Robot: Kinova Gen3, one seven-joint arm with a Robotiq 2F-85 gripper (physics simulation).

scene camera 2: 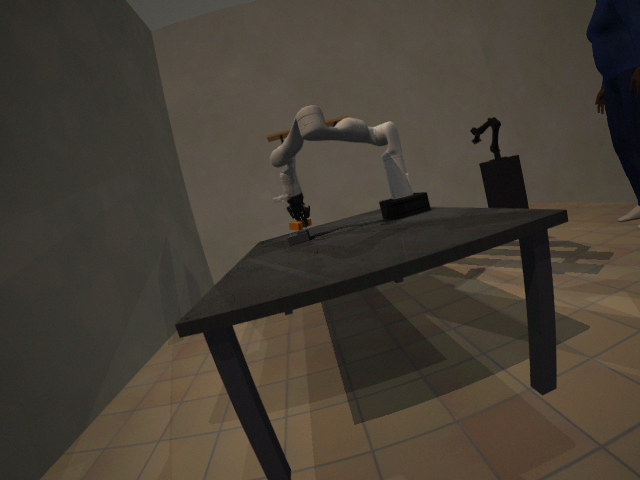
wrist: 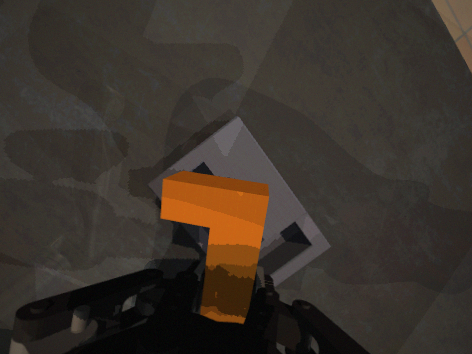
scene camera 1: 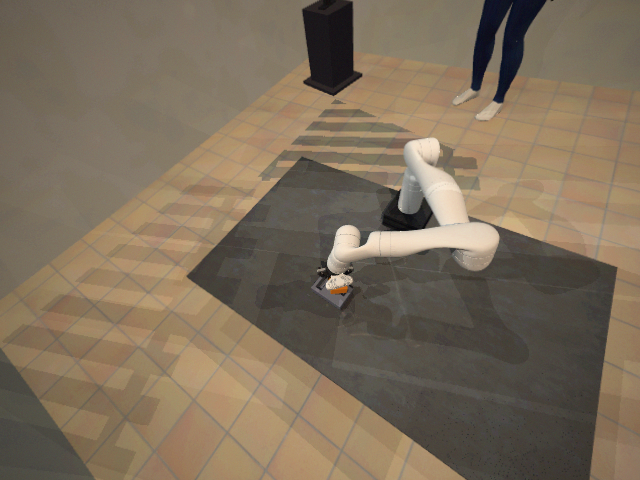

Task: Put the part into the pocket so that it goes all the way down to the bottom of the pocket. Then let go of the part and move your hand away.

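Pixels of known places: gripper, fingertip midpoint: (scene camera 2: 303,226) (wrist: 232,273); arm's base, origin of the base link: (scene camera 2: 402,196) (scene camera 1: 408,205).
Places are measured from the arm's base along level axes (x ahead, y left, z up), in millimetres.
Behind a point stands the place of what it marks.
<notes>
The part, an orange L-shaped block (scene camera 1: 339,290) @(x 491, y 42, z 2 mm) (scene camera 2: 295,225) @(x 482, y 49, z -3 mm) (wrist: 236,215) @(x 492, y 23, z 10 mm), is held by its long leg, its short leg reaching left in the wrist view. My gripper (scene camera 2: 300,220) @(x 462, y -27, z -22 mm) (wrist: 232,273) @(x 462, y -27, z -22 mm) is shut on it. The grey pocket block (scene camera 1: 339,304) @(x 519, y 65, z -43 mm) (scene camera 2: 298,238) @(x 480, y 68, z -59 mm) (wrist: 265,185) lies on the table below the part. In scene camera 2 the part hangs a little above it. In the wrist view the part covers the pocket's middle; dark pocket ends show at its upper left and lower right. The part's sides are turned at a clear angle to the block's edges.
The dark table (scene camera 1: 439,361) @(x 433, y 430, z -79 mm) (scene camera 2: 361,248) @(x 221, y 534, z -79 mm) (wrist: 360,100) @(x 643, y 31, z -79 mm) carries the pocket block and the arm's black base (scene camera 1: 405,214) @(x 47, y 17, z -1 mm) (scene camera 2: 404,205) @(x 14, y 99, z -31 mm). The table's edge crosses the upper right corner of the wrist view. A black pedestal (scene camera 1: 330,46) (scene camera 2: 504,180) and a person (scene camera 1: 491,56) (scene camera 2: 617,87) stand beyond the table.
</notes>
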